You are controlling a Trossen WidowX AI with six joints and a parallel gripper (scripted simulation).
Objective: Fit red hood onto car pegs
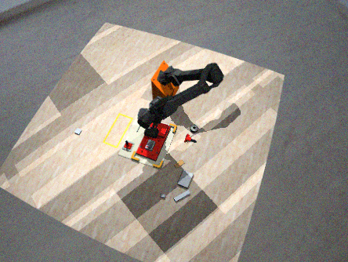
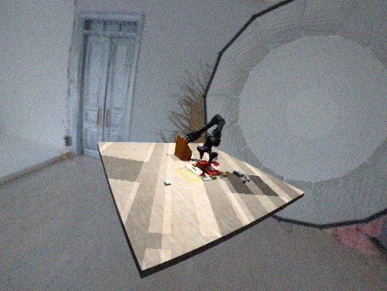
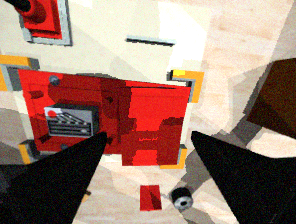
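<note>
Now: gripper tip 2 cm above the red hood. Round my gripper tip: wheel (18 cm to the left, 7 cm behind, 5 cm below); then tan piece (15 cm to the left, 14 cm ahead, 5 cm below); then grey engine block (9 cm ahead, 3 cm below).
</note>
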